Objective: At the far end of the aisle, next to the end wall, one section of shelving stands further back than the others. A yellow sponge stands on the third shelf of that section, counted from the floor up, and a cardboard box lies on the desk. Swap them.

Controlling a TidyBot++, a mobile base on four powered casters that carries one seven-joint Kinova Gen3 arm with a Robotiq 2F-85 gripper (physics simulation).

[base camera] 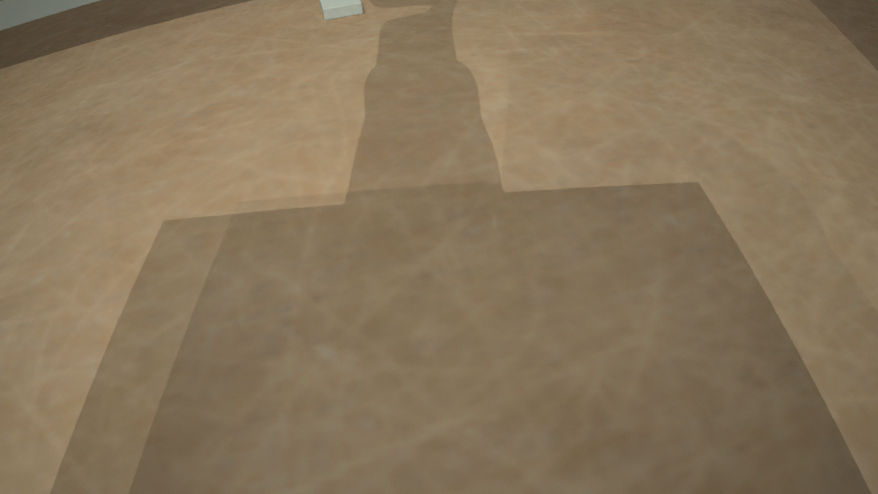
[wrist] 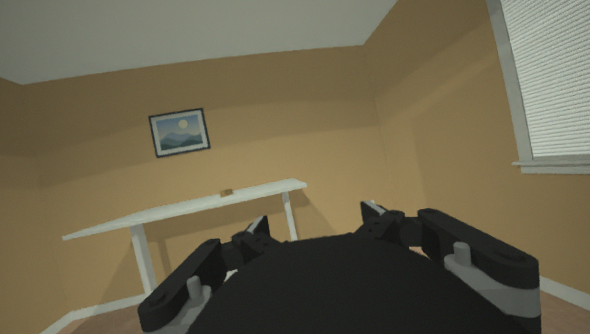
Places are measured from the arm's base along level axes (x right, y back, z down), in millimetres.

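Pixels of known places: gripper, fingertip midpoint: [wrist: 314,219].
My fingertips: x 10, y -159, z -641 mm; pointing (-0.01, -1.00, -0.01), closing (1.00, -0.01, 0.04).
Behind a point stands the place of what it marks.
A white desk [wrist: 175,208] {x -1016, y -1176, z -553 mm} stands against the far wall in the wrist view, left of the middle. A small brown cardboard box [wrist: 226,192] {x -683, y -1342, z -584 mm} lies on its top, a little right of the desk's middle. My gripper [wrist: 314,219] {x 10, y -159, z -641 mm} is open at the bottom of the wrist view, with its fingers wide apart and nothing between them. The desk and the box are well beyond the fingers. The yellow sponge and the shelving do not show in either view.
A framed picture [wrist: 180,133] {x -1237, y -1696, z -1261 mm} hangs above the desk. A window with blinds [wrist: 555,80] {x 1353, y -918, z -850 mm} is in the right wall. In the base camera view, a white block-like foot [base camera: 342,8] {x -165, y -1174, z 377 mm} stands on the floor at the top edge, and the robot's shadow falls ahead.
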